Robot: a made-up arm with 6 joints. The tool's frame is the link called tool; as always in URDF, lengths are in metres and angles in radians. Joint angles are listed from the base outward. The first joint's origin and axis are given. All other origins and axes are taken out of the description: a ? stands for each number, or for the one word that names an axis. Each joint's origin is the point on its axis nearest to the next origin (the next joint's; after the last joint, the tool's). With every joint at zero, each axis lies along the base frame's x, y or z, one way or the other. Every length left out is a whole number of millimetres.
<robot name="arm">
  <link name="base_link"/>
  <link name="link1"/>
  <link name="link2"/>
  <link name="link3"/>
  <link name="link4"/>
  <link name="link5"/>
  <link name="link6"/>
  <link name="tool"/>
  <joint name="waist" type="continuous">
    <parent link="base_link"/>
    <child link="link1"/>
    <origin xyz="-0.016 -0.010 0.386" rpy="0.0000 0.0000 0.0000"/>
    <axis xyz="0 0 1"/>
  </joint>
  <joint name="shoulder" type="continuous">
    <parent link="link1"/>
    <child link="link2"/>
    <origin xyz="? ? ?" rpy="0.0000 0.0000 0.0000"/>
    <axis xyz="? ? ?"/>
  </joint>
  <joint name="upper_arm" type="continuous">
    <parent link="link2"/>
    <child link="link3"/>
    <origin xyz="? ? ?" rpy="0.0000 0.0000 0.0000"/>
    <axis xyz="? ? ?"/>
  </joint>
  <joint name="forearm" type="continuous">
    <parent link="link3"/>
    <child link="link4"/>
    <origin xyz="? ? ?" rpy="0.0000 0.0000 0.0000"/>
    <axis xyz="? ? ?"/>
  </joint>
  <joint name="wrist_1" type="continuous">
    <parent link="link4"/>
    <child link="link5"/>
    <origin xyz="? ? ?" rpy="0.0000 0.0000 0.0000"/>
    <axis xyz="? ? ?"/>
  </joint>
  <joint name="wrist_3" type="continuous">
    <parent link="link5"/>
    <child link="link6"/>
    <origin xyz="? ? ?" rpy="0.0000 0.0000 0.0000"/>
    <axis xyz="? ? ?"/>
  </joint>
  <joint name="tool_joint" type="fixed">
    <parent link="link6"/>
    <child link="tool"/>
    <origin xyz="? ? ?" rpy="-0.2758 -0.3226 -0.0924"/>
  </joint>
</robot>
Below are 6 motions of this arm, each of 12 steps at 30 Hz.
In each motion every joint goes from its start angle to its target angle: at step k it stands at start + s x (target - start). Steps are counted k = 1, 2, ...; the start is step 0. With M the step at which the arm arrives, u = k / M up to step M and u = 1 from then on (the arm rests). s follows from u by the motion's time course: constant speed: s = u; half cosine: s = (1 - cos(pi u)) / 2; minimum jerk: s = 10 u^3 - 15 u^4 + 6 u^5.
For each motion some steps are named. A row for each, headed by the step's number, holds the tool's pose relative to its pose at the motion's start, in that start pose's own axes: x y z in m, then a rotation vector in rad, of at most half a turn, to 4 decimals.
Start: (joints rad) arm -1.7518 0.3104 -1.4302 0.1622 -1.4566 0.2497
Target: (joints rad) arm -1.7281 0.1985 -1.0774 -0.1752 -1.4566 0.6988
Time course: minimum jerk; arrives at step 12
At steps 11, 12:
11: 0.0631 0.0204 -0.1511 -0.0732 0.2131 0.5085
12: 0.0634 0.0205 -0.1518 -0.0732 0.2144 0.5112

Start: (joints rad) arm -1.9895 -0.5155 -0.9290 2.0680 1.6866 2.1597
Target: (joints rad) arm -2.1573 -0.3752 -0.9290 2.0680 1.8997 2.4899
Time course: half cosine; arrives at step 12
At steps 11, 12:
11: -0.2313 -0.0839 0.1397 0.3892 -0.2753 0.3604
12: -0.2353 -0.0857 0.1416 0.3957 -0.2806 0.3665

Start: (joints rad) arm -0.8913 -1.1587 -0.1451 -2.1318 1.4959 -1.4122
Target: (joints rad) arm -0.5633 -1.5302 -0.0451 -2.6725 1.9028 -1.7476
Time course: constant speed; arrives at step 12
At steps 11, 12:
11: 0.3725 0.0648 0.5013 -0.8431 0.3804 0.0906
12: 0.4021 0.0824 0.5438 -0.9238 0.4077 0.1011

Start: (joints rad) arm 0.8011 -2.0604 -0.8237 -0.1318 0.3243 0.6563
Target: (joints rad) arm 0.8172 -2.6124 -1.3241 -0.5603 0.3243 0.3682
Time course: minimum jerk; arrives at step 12
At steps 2, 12:
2: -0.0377 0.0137 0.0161 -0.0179 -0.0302 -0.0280
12: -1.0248 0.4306 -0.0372 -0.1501 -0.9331 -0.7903

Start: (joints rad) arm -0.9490 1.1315 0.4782 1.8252 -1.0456 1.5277
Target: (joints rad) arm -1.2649 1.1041 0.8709 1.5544 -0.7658 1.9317
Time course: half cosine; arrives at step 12
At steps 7, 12:
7: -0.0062 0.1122 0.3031 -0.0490 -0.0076 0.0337
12: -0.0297 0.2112 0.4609 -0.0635 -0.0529 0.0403

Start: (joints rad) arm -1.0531 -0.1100 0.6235 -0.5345 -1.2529 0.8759
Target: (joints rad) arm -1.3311 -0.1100 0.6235 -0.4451 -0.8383 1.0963
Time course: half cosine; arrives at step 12
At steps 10, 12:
10: -0.0007 -0.0664 -0.0500 0.2958 0.3406 0.0300
12: -0.0019 -0.0714 -0.0538 0.3200 0.3613 0.0279

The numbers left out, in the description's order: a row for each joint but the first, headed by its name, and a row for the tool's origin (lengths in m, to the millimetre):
shoulder: xyz 0.010 0.043 0.000, axis 0 1 0
upper_arm: xyz -0.009 0.000 0.872, axis 0 1 0
forearm: xyz 0.003 0.000 0.665, axis 0 0 1
wrist_1: xyz 0.020 -0.018 0.000, axis 0 1 0
wrist_3: xyz -0.013 0.000 0.115, axis 0 0 1
tool: xyz -0.007 0.016 0.000

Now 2 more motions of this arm.
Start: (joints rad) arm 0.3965 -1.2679 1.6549 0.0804 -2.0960 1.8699
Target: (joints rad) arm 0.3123 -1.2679 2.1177 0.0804 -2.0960 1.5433
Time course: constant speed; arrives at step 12
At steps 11, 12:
11: -0.0176 0.1943 -0.1606 0.2992 0.1901 -0.4116
12: -0.0186 0.2149 -0.1708 0.3254 0.2136 -0.4476

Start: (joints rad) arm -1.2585 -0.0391 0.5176 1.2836 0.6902 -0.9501
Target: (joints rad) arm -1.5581 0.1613 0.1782 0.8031 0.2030 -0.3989
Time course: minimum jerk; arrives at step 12
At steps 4, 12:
4: 0.0047 -0.0489 -0.0115 0.1438 0.0091 -0.0710
12: -0.0249 -0.1970 -0.0891 0.5365 -0.1503 -0.4361

